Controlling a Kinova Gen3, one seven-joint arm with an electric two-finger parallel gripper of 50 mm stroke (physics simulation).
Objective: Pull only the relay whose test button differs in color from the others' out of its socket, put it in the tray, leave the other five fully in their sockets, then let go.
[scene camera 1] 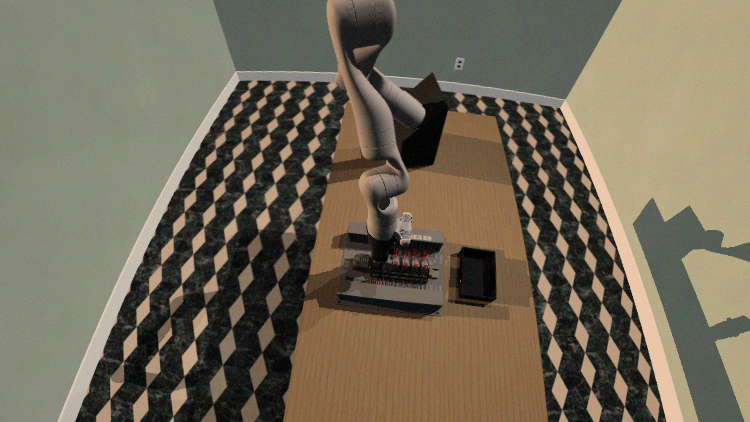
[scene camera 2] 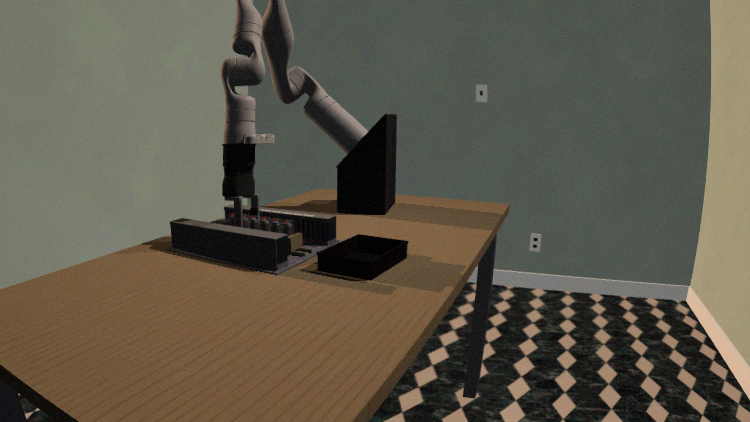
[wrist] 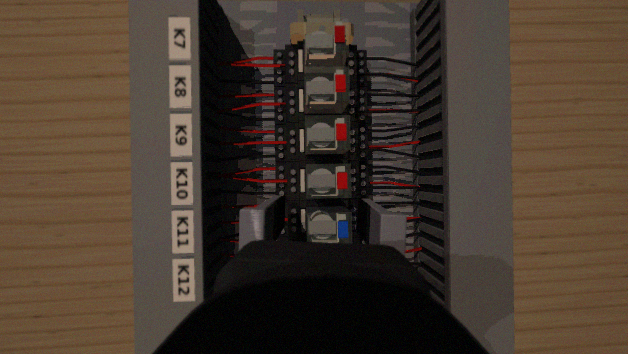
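Where they show: gripper, between the fingertips: (scene camera 1: 388,261) (scene camera 2: 247,225) (wrist: 321,212); arm's base, origin of its link: (scene camera 1: 415,117) (scene camera 2: 359,144).
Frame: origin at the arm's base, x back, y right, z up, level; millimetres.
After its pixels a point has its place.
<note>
The relay with the blue test button (wrist: 322,226) {x -489, y 67, z -127 mm} sits in its socket in the row, beside the K11 label. My gripper (wrist: 321,212) {x -490, y 62, z -150 mm} (scene camera 2: 247,220) {x -490, y 62, z -150 mm} is open and low over the row, one finger on each side of this relay, with gaps between them. Four relays with red buttons show in the wrist view: by K7 (wrist: 325,42) {x -497, y -44, z -127 mm}, K8 (wrist: 322,90) {x -494, y -15, z -127 mm}, K9 (wrist: 322,134) {x -492, y 11, z -127 mm} and K10 (wrist: 322,181) {x -490, y 40, z -127 mm}, all in their sockets. The relay by K12 is hidden under the gripper body. The black tray (scene camera 1: 477,296) {x -580, y -212, z -161 mm} (scene camera 2: 343,266) {x -580, y -216, z -178 mm} stands beside the relay panel; no relay shows in it.
Grey wire ducts flank the row: a near duct (scene camera 1: 390,300) {x -614, y 51, z -135 mm} (scene camera 2: 228,244) {x -614, y 21, z -159 mm} and a far duct (scene camera 2: 319,225) {x -420, y -85, z -149 mm} (wrist: 182,320) {x -400, y 120, z -132 mm}. Thin red and black wires run from the sockets to both ducts. A black wedge-shaped block (scene camera 1: 435,131) {x -46, y -72, z -16 mm} (scene camera 2: 366,181) {x -51, y -44, z -101 mm} stands at the table's back, near the arm's base.
</note>
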